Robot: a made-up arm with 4 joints.
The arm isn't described. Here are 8 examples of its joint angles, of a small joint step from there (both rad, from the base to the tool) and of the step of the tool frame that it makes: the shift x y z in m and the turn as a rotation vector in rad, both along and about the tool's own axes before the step.
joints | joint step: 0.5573 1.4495 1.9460 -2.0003 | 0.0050 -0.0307 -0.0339 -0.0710
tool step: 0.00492 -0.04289 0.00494 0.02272 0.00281 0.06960
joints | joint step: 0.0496 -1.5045 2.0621 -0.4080 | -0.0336 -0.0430 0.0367 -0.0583
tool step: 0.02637 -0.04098 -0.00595 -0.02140 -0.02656 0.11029
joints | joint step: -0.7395 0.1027 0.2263 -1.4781 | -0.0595 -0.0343 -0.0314 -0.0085
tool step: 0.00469 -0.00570 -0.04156 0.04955 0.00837 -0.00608
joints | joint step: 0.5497 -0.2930 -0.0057 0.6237 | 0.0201 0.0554 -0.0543 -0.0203
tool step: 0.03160 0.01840 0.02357 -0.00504 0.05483 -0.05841
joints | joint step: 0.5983 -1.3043 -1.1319 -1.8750 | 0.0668 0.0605 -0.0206 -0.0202
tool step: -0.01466 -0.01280 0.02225 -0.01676 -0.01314 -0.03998
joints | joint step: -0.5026 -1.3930 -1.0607 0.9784 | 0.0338 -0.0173 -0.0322 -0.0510
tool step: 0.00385 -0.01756 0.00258 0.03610 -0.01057 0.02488
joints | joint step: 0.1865 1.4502 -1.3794 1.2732 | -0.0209 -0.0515 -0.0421 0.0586
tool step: -0.00798 0.02842 0.00226 0.01231 0.01055 -0.08411
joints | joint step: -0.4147 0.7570 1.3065 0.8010 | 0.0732 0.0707 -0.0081 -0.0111
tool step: 0.00730 0.00529 0.02591 0.02859 -0.02483 -0.03140
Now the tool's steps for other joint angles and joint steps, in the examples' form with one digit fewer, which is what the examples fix.
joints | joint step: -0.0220 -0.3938 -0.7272 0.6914 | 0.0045 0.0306 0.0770 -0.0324
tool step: 0.0117 -0.0308 -0.0066 0.0098 -0.0154 0.0829
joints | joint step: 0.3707 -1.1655 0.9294 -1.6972 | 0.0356 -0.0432 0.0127 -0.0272
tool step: 0.0258 -0.0281 0.0373 -0.0007 0.0680 0.0724
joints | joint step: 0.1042 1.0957 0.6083 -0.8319 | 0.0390 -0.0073 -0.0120 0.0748
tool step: 0.0012 0.0460 0.0221 -0.0317 -0.0212 -0.0594
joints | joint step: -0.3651 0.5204 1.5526 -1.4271 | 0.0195 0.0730 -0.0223 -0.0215
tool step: -0.0256 0.0259 -0.0094 0.0037 -0.0297 -0.0532
